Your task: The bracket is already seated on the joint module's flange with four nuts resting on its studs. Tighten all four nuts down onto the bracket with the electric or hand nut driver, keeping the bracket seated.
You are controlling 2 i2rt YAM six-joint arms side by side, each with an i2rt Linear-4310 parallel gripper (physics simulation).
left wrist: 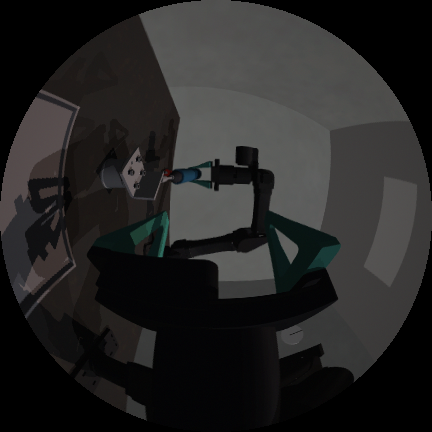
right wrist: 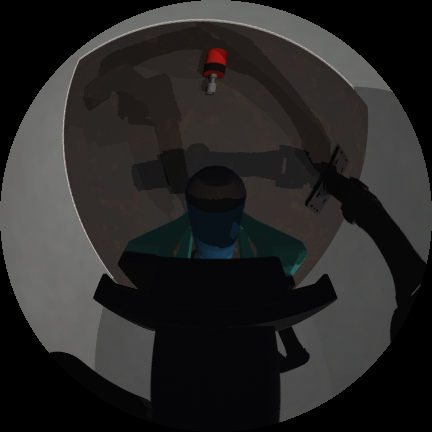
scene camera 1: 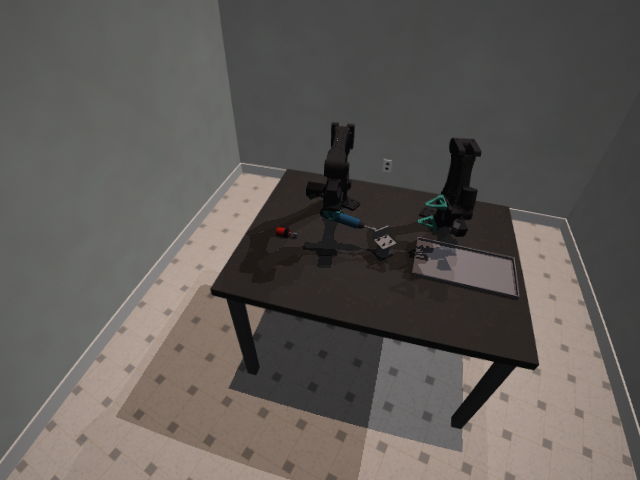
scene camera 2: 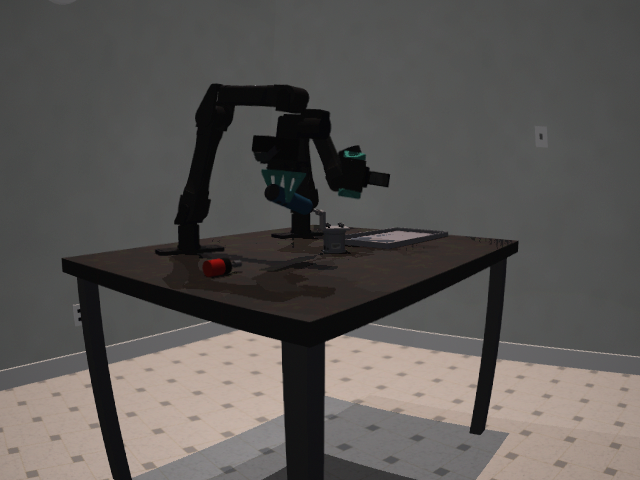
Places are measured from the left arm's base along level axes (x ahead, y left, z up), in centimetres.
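Where they show: left gripper, fingertip midpoint: (left wrist: 215, 215) (scene camera 1: 421, 213) (scene camera 2: 347, 173); right gripper, fingertip midpoint: (right wrist: 214, 215) (scene camera 1: 331, 217) (scene camera 2: 280, 201); left arm's base, origin of the base link: (scene camera 2: 300, 235); right arm's base, origin of the base link: (right wrist: 328, 179) (scene camera 2: 189, 251).
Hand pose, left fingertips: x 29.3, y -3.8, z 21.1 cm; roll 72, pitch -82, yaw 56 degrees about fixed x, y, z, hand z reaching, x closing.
Things, the pixels of their centre, and the offset from my left fingertips. Level surfaces: height alone.
- pale bracket, body centre: (left wrist: 142, 172) (scene camera 2: 334, 221) (scene camera 1: 385, 238) dx +7.3, dy -10.2, dz -12.9 cm
- grey joint module, body centre: (left wrist: 122, 172) (scene camera 2: 334, 237) (scene camera 1: 383, 246) dx +7.3, dy -10.2, dz -17.4 cm
- blue nut driver, body centre: (right wrist: 214, 257) (scene camera 2: 296, 203) (left wrist: 182, 175) (scene camera 1: 348, 220) dx +12.0, dy -25.4, dz -7.4 cm
- red nut driver, body centre: (right wrist: 213, 70) (scene camera 2: 223, 266) (scene camera 1: 287, 232) dx +21.1, dy -50.2, dz -19.4 cm
- table, its level: dz -21.1 cm
- shallow tray, body centre: (scene camera 2: 393, 236) (scene camera 1: 464, 266) dx -3.8, dy +22.5, dz -20.3 cm
The pale bracket (scene camera 1: 385, 241) (left wrist: 128, 181) sits on the grey joint module (scene camera 1: 382, 253) (scene camera 2: 334, 241) (left wrist: 111, 174), its flap upright. Several small dark nuts are on its plate; how far down they sit is too small to tell. My right gripper (scene camera 1: 332, 214) (scene camera 2: 285, 187) (right wrist: 214, 215) is shut on the blue nut driver (scene camera 1: 347, 219) (scene camera 2: 297, 202) (left wrist: 187, 175), above the table. The driver lies slanted, nearly level, its tip close to the bracket's flap; contact cannot be told. My left gripper (scene camera 1: 432, 212) (scene camera 2: 351, 174) (left wrist: 215, 215) is open and empty, right of the bracket in scene camera 1.
A red nut driver (scene camera 1: 281, 231) (scene camera 2: 216, 267) (right wrist: 216, 60) lies on the table (scene camera 1: 320, 294), at the left in scene camera 1. A shallow tray (scene camera 1: 480, 268) (scene camera 2: 398, 236) (left wrist: 30, 130) lies right of the joint module. Both arm bases stand along the table's far side.
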